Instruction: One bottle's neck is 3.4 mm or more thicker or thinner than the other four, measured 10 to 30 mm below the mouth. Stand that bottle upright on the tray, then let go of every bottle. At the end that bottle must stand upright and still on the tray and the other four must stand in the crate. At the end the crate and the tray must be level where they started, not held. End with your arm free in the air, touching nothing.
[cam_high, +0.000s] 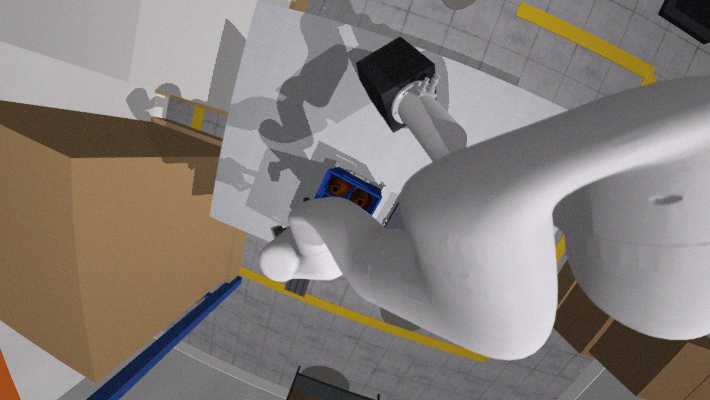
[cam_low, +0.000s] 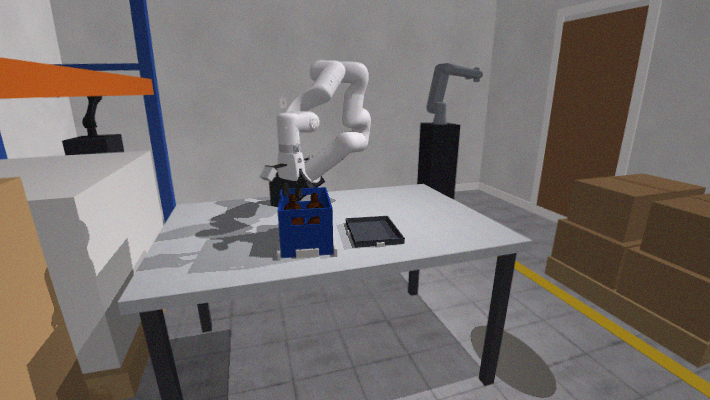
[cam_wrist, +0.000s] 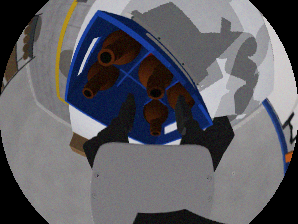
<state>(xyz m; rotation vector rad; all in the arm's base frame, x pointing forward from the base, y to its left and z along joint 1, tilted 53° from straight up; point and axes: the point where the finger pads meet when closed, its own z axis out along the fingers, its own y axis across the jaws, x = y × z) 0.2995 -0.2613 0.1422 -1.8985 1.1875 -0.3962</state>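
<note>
My gripper is now 11 cm above the blue crate and 4 cm to the right of it. From my hand the other things lie so: dark tray: 32 cm to the left, 19 cm below, 1 cm behind; then glass bottle: 11 cm below, 9 cm behind.
</note>
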